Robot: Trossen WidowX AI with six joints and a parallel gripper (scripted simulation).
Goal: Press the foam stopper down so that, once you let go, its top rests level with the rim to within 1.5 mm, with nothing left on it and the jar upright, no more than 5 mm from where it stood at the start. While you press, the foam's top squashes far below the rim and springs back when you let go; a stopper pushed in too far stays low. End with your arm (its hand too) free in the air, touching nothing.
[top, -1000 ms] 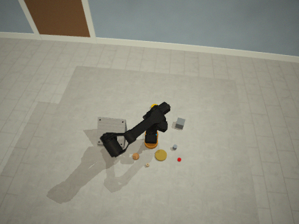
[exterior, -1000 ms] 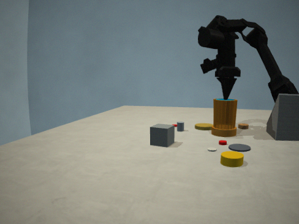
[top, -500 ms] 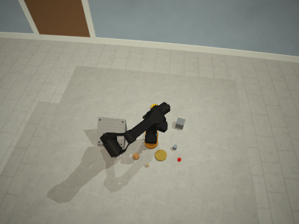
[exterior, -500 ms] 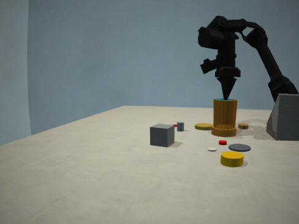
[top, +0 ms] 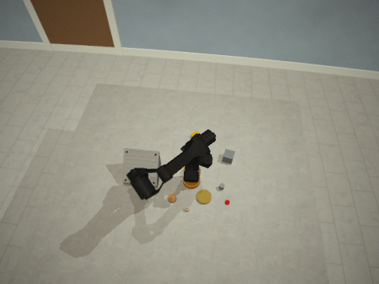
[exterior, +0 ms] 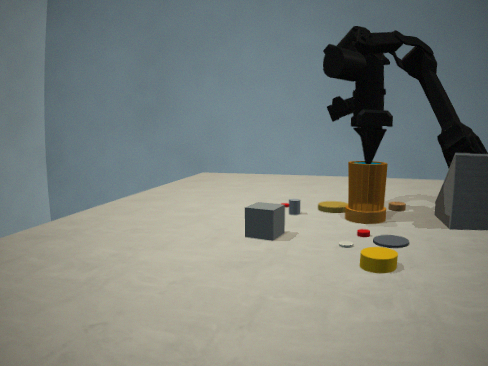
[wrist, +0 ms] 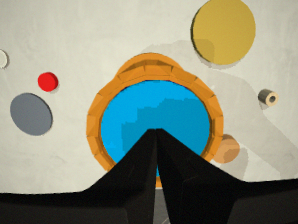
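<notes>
The blue foam stopper lies 4 cm below my hand. From my hand the other things lie so: red disc: 14 cm below, 12 cm to the left, 2 cm ahead; brown disc: 14 cm below, 10 cm to the right, 9 cm behind; mustard disc: 14 cm below, 8 cm to the right, 6 cm ahead.
</notes>
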